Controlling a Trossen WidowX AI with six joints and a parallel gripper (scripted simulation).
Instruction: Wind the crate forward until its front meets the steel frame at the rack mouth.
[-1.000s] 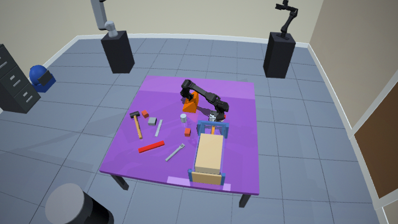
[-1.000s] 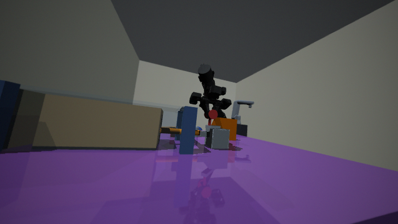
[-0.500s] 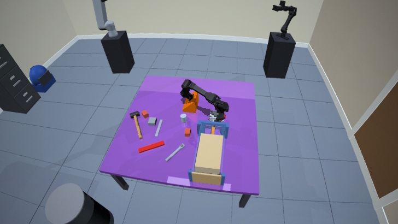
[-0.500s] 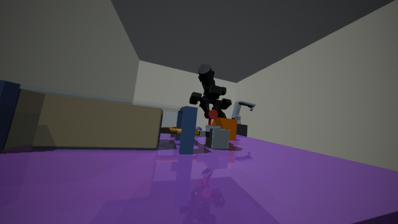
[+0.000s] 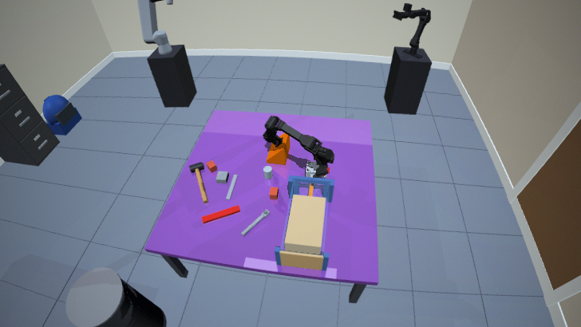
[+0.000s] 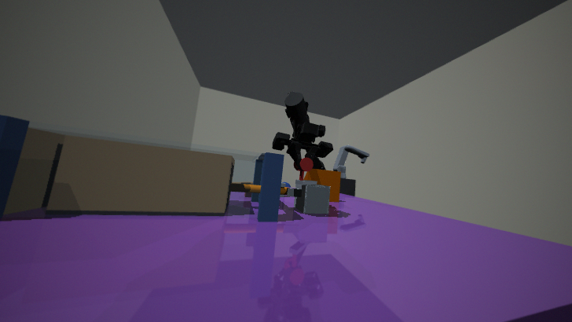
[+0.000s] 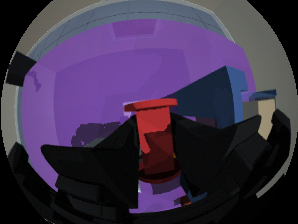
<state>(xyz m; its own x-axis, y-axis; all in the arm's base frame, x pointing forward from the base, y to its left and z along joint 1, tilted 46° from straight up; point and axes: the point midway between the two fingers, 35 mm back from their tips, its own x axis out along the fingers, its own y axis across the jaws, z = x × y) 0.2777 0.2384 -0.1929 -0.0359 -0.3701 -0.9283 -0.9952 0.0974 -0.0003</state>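
The red knob is 2 cm to the right of my gripper tip. The rest, counted from my gripper tip: grey bar: 4 cm ahead, 60 cm to the right, 13 cm below; grey winch: 9 cm behind, 9 cm to the right, 10 cm below; winch handle: 3 cm behind, 4 cm to the right, 3 cm below.
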